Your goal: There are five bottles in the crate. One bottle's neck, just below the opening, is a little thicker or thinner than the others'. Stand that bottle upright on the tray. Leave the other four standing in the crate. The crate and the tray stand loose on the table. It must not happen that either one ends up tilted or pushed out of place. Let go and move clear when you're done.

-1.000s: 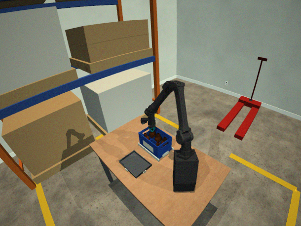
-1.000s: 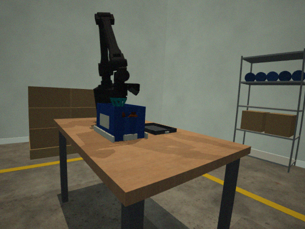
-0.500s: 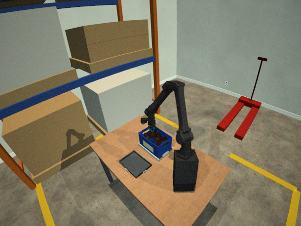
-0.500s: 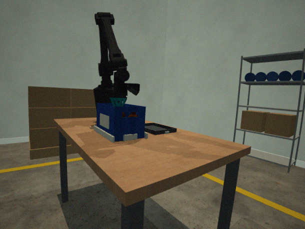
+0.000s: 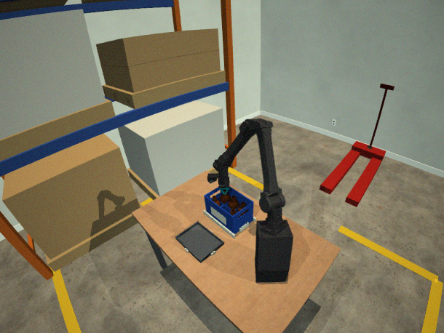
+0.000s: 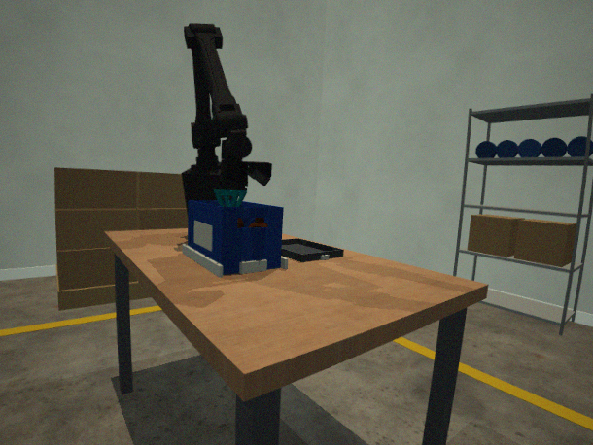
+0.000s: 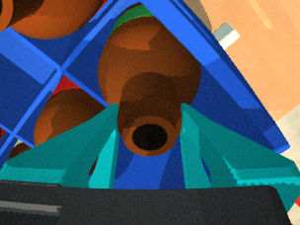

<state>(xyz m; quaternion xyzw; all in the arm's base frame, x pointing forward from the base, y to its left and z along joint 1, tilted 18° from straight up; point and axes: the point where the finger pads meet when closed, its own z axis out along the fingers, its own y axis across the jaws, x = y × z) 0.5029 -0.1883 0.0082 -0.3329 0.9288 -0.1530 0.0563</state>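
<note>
The bottle lies 1 cm ahead of my hand, 9 cm to the left of it and 6 cm below it. The rest, counted from my hand: crate (8 cm behind, 6 cm to the left, 7 cm below); then dark tray (7 cm behind, 34 cm to the left, 14 cm below).
</note>
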